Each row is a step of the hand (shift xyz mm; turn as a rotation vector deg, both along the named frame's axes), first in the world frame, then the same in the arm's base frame.
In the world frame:
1: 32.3 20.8 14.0 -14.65 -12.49 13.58
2: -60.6 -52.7 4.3 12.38 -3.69 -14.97
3: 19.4 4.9 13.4 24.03 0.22 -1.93
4: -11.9 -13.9 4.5 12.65 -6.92 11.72
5: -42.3 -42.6 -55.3 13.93 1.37 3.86
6: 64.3 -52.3 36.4 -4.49 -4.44 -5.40
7: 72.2 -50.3 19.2 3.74 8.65 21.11
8: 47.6 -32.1 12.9 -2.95 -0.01 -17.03
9: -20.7 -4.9 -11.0 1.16 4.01 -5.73
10: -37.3 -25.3 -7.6 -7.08 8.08 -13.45
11: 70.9 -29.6 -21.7 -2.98 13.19 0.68
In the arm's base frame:
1: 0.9 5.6 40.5 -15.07 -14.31 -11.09
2: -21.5 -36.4 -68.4 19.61 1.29 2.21
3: -1.2 -5.5 23.4 14.72 -3.44 18.78
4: -6.1 -11.9 -13.3 -0.16 -13.74 12.51
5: 32.2 -3.9 -74.9 4.28 -3.18 13.50
6: 22.3 -74.2 46.9 3.03 -0.56 -7.72
7: 39.5 -66.1 46.8 -16.94 -2.81 15.48
8: 25.5 -42.7 31.4 11.68 8.31 -9.65
9: -1.4 4.6 -23.5 3.95 5.88 0.10
10: -7.3 -11.5 -43.6 4.25 14.49 -8.26
11: 64.7 -29.2 36.5 -6.01 11.72 3.13

